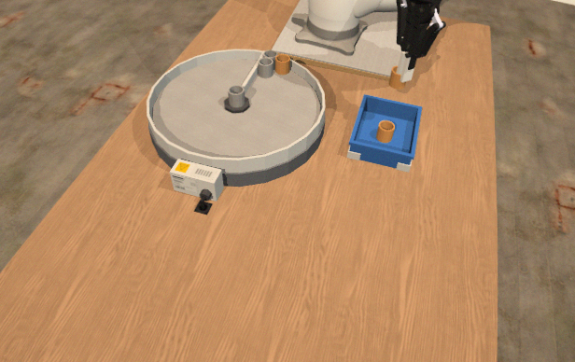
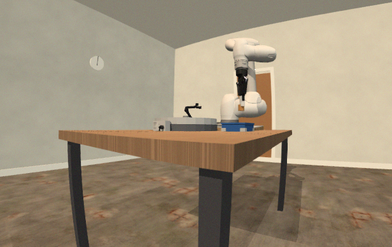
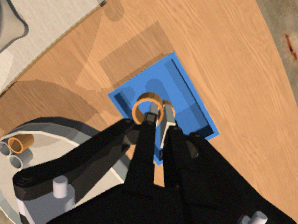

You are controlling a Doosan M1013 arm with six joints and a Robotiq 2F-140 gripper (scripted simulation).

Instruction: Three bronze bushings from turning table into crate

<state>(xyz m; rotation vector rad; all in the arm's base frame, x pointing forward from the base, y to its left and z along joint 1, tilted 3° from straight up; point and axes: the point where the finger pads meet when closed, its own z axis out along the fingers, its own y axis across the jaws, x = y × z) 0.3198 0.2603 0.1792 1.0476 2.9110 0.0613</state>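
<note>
Right now the crate is 40 mm ahead of my hand, 10 mm to the right of it and 160 mm below it. From my hand the other things lie so: round grey turning table: 130 mm ahead, 360 mm to the right, 140 mm below.
</note>
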